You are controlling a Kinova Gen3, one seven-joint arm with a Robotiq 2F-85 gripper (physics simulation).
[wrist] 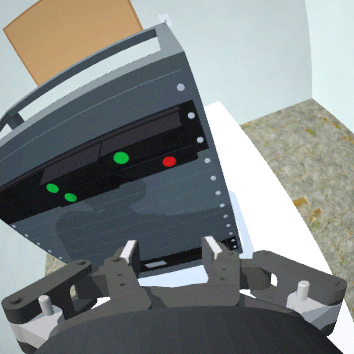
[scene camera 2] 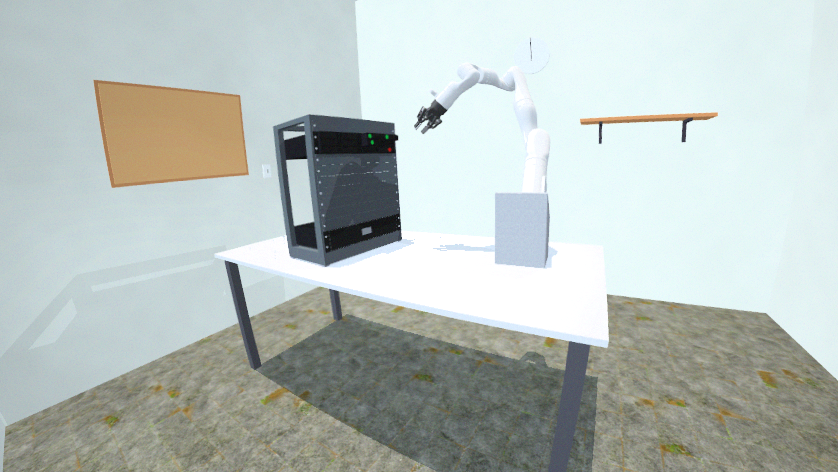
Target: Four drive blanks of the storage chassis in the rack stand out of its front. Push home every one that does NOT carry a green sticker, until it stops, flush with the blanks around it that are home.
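Seen in the pictures: gripper, fingertip midpoint: (wrist: 170, 251) (scene camera 2: 418, 130); arm's base, link origin: (scene camera 2: 532, 201).
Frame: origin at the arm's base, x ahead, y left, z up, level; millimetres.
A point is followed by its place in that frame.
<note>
The black storage chassis (scene camera 2: 340, 143) @[z 264, x 719, y 235 mm] (wrist: 199, 129) @[z 262, x 697, y -124 mm] sits high in the rack (scene camera 2: 316, 193) @[z 69, x 753, y 360 mm] (wrist: 160, 75) @[z 357, x 701, y -102 mm]. In the wrist view, blanks with dark top faces stand out of its front. Green stickers (wrist: 121, 158) @[z 294, x 663, y -18 mm] (wrist: 52, 188) @[z 294, x 670, y 99 mm] (wrist: 70, 197) @[z 266, x 669, y 86 mm] show on the middle and left part. A red sticker (scene camera 2: 389, 149) @[z 240, x 686, y -64 mm] (wrist: 169, 161) @[z 238, x 686, y -67 mm] is on a blank in the lower row at the right, whose lower edge looks to jut out. How far each blank stands out is hard to tell. My gripper (scene camera 2: 420, 128) @[z 310, x 514, y -57 mm] (wrist: 170, 251) @[z 310, x 514, y -57 mm] is partly open and empty, in front of the rack and apart from the chassis.
The rack stands on the white table (scene camera 2: 445, 281) @[z -240, x 230, y 302 mm] (wrist: 260, 200) @[z -240, x 853, y -271 mm]. A black unit (scene camera 2: 351, 233) @[z -126, x 732, y 206 mm] with a light label is low in the rack. The grey pedestal (scene camera 2: 521, 228) @[z -93, x 28, y 60 mm] carries the arm. A cork board (scene camera 2: 175, 134) (wrist: 75, 35) and a wooden shelf (scene camera 2: 647, 118) are on the walls.
</note>
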